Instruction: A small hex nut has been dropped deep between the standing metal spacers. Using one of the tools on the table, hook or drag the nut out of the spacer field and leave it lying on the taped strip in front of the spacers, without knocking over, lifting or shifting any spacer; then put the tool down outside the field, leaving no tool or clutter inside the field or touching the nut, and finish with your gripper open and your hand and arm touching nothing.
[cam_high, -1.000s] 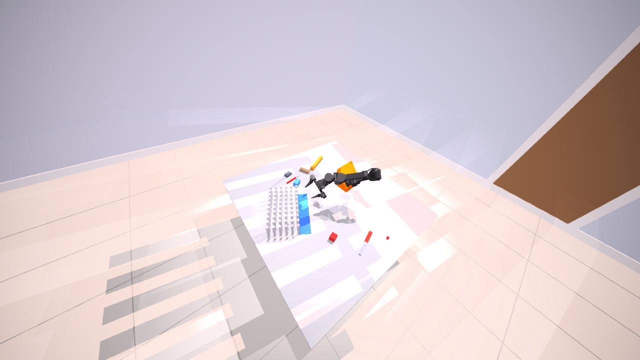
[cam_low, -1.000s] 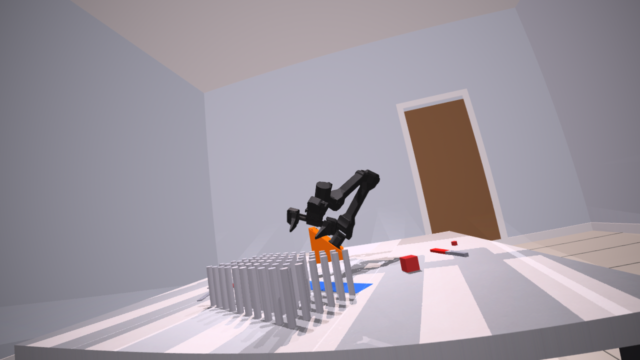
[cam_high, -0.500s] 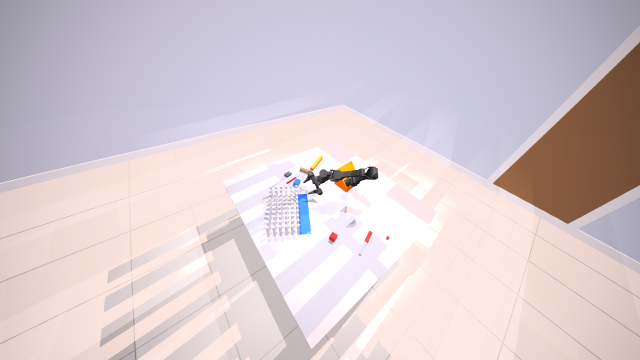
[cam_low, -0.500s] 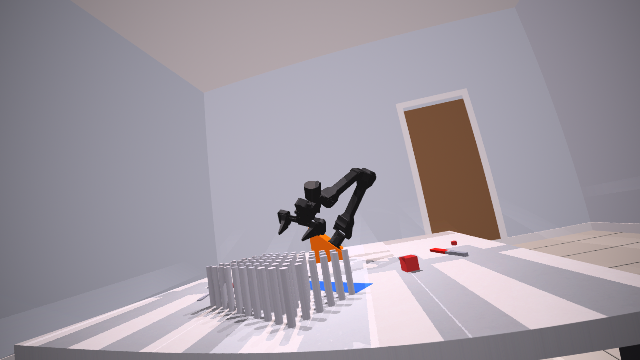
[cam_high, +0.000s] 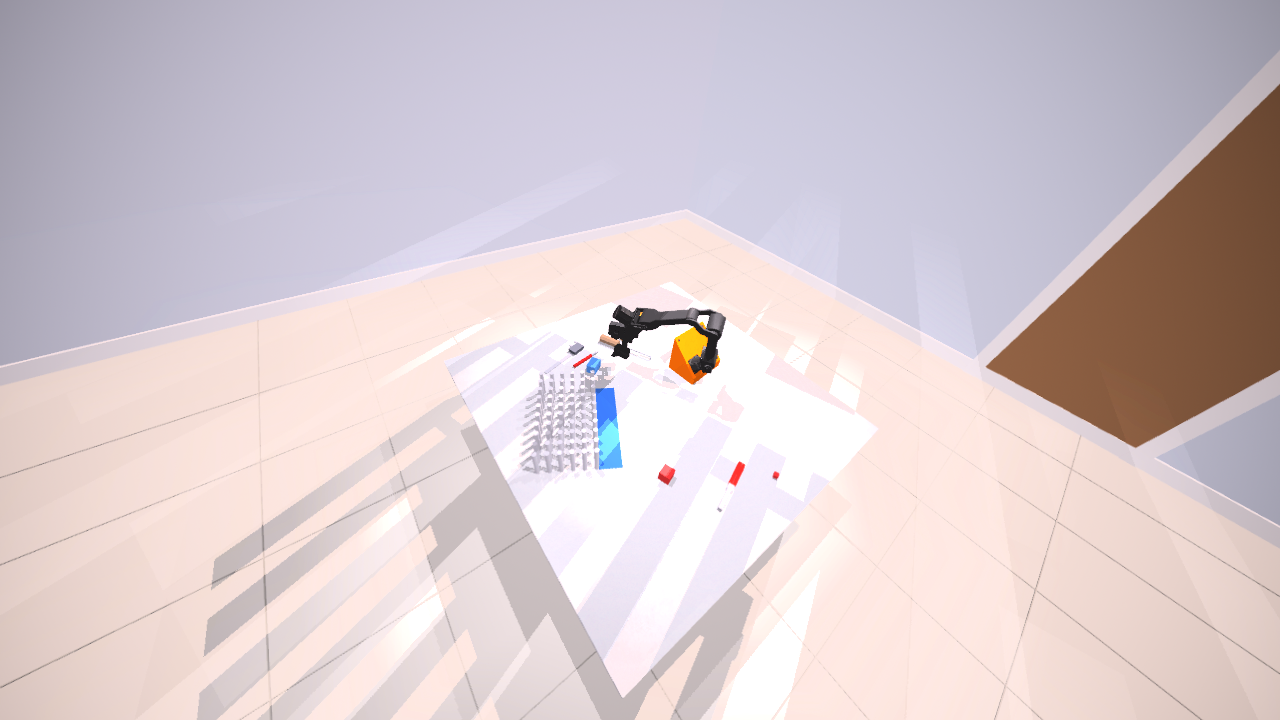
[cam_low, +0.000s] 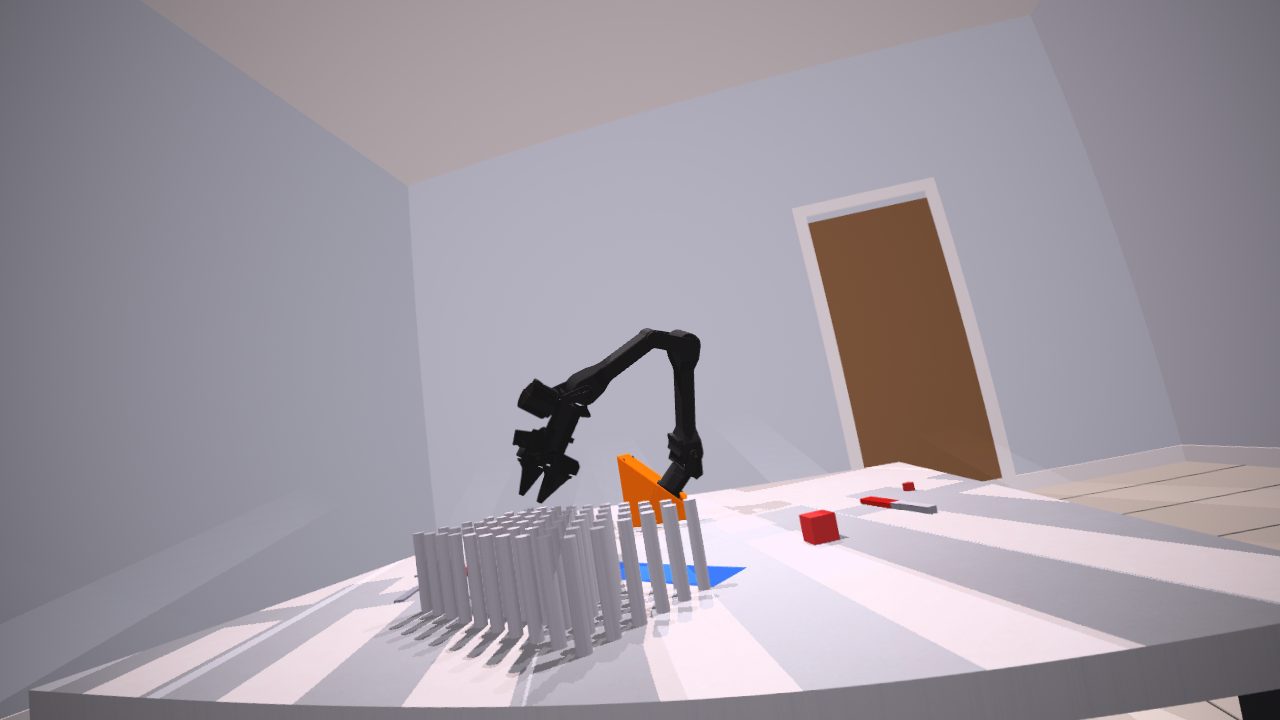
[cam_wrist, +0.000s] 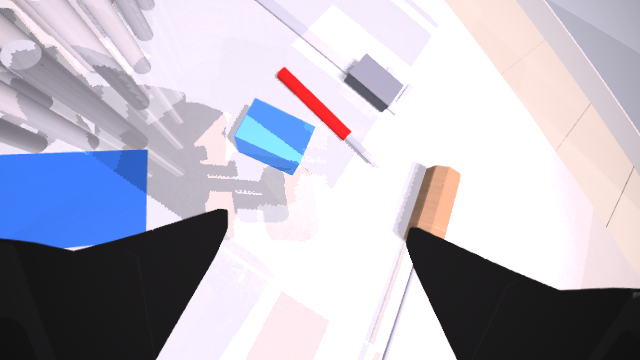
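My gripper tip is now 260 mm past the yellow bar, 140 mm to the left of it and 100 mm above it. From my gripper tip the other things lie so: blue block (100 mm below, 70 mm ahead, 40 mm to the right); then blue taped strip (220 mm to the left, 220 mm ahead, 110 mm below); then thin red stick (110 mm to the right, 110 mm below, 30 mm ahead).
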